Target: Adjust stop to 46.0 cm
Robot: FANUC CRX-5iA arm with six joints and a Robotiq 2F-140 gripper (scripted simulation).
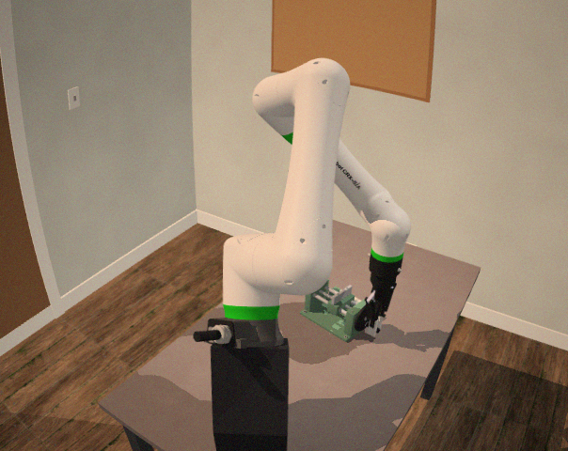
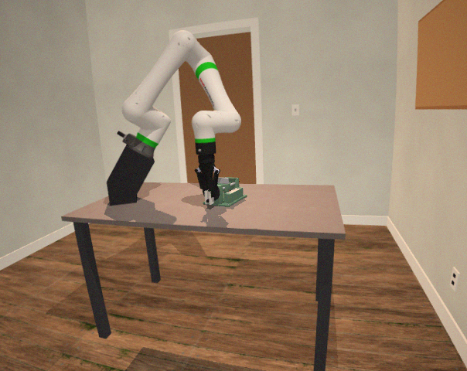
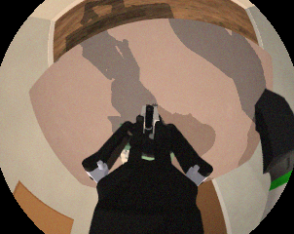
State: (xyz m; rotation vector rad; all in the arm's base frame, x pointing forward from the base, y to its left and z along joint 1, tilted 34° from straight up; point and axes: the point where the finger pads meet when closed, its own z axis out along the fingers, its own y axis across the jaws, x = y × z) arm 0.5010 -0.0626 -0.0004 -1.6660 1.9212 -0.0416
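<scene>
Right now my hand is 20 mm to the right of the black handwheel and 10 mm above it. The rest, counted from my hand: green stop fixture: 10 mm ahead, 130 mm to the left, 30 mm above.
</scene>
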